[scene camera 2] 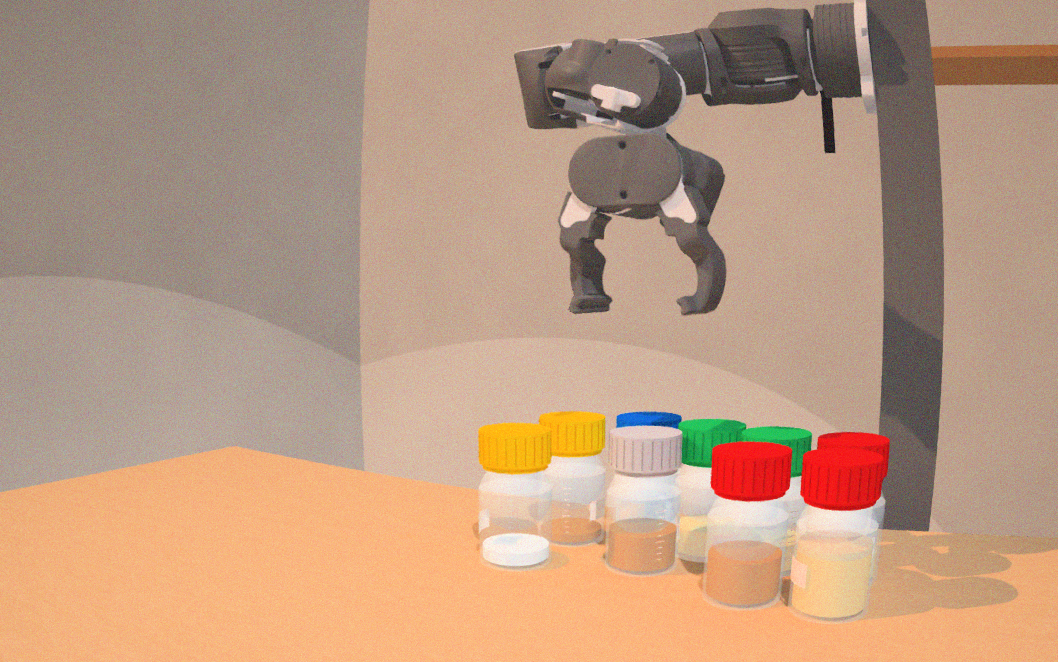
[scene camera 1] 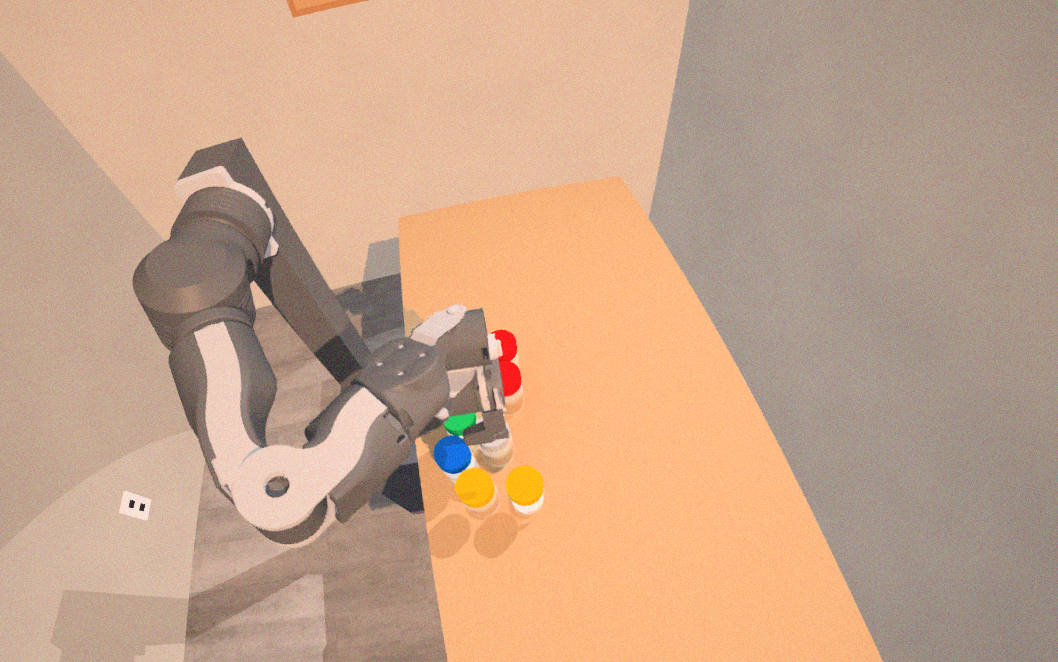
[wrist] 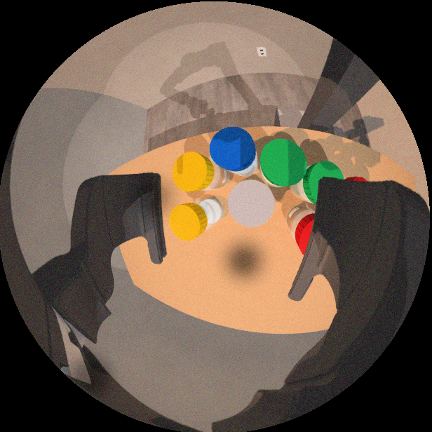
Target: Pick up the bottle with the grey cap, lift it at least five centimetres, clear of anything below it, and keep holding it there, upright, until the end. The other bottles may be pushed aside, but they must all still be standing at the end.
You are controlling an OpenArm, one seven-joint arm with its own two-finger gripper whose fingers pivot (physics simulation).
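Observation:
The bottle with the grey cap (scene camera 1: 497, 452) (scene camera 2: 645, 451) (wrist: 251, 203) stands upright on the table among the other bottles. The gripper's arm partly hides it in scene camera 1. My gripper (scene camera 2: 643, 307) (wrist: 225, 228) is open and empty, with its fingers pointing down. In scene camera 2 it hangs well above the caps, and the grey cap lies below the gap between the fingertips. In the wrist view the grey cap shows between the two fingers, further up the picture than the fingertips.
Two yellow-capped bottles (scene camera 2: 514, 448) (scene camera 2: 571, 434), a blue-capped one (scene camera 2: 648, 419) (wrist: 232, 148), two green-capped ones (scene camera 2: 711, 442) (wrist: 283, 162) and several red-capped ones (scene camera 2: 750, 470) (scene camera 2: 842, 478) stand close around it. The table's edge (scene camera 1: 422, 468) runs behind the blue cap.

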